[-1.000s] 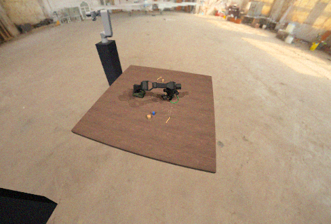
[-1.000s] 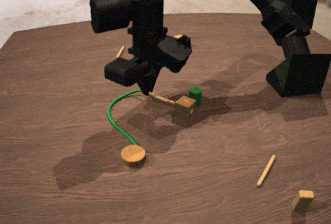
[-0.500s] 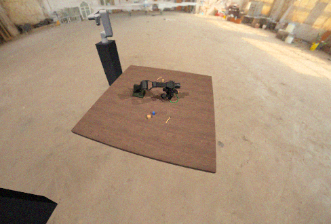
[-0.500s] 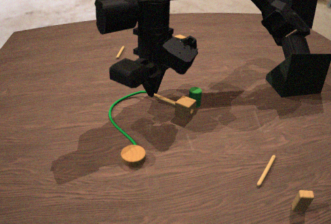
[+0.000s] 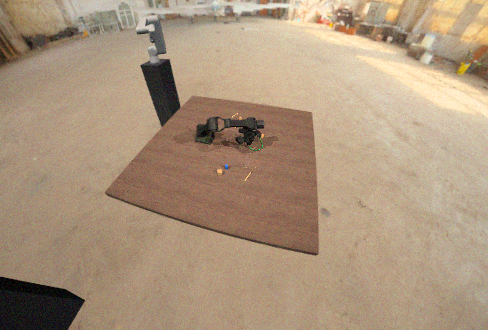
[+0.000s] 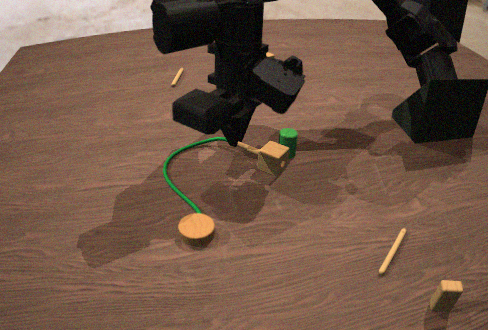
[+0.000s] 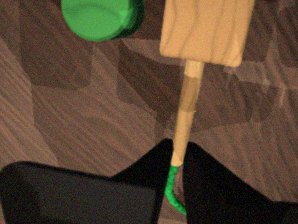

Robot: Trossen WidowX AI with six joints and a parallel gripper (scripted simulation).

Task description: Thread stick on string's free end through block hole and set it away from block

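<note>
The green cylinder is 7 cm behind my gripper tip and 2 cm to the left of it. Also, from my gripper tip: blue cylinder (10 cm behind, 24 cm to the right); thin wooden stick (1 cm behind, 1 cm to the left); round wooden button (8 cm ahead, 14 cm to the left, 1 cm below).
</note>
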